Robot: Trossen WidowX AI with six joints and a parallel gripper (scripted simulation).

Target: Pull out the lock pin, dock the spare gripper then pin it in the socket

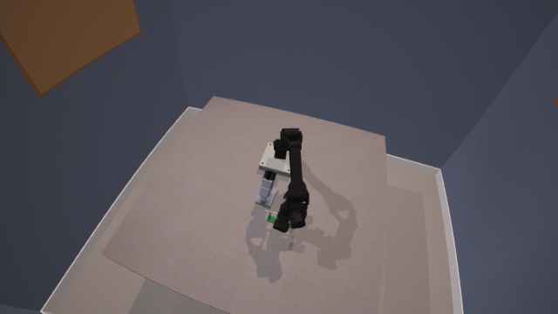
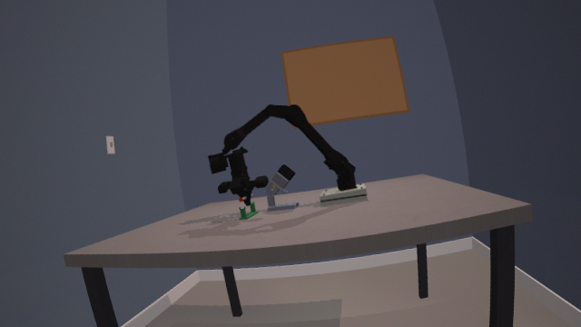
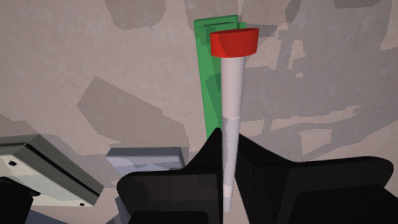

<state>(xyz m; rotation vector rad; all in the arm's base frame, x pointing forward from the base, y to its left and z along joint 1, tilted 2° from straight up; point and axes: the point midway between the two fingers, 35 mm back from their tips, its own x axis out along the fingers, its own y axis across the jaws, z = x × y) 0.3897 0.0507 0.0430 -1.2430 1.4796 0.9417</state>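
My gripper tip is 2 cm above the green cradle and 1 cm to the right of it. The rest, counted from my gripper tip: mount block: 11 cm behind, 8 cm to the right, 2 cm above; spare gripper: 13 cm behind, 8 cm to the right, 8 cm above.
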